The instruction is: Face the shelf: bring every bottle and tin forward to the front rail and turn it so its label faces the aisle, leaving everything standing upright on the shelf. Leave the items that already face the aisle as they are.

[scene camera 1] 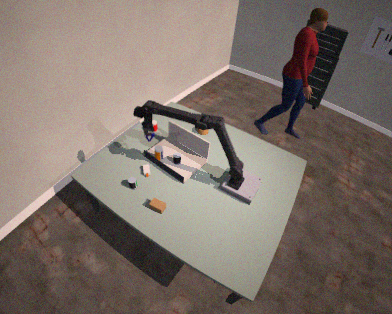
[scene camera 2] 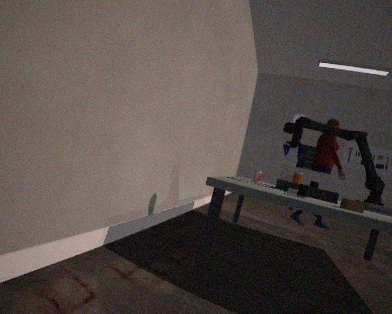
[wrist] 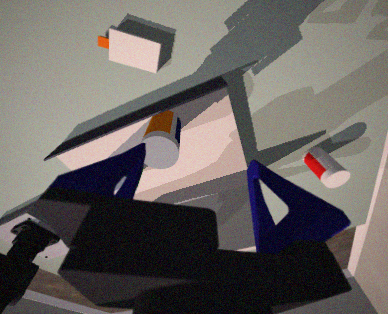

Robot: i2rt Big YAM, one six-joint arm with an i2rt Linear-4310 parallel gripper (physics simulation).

The gripper is open, with nothing in its grasp. Also in view: a bottle with blue label. A white bottle with orange cap sits on the table.
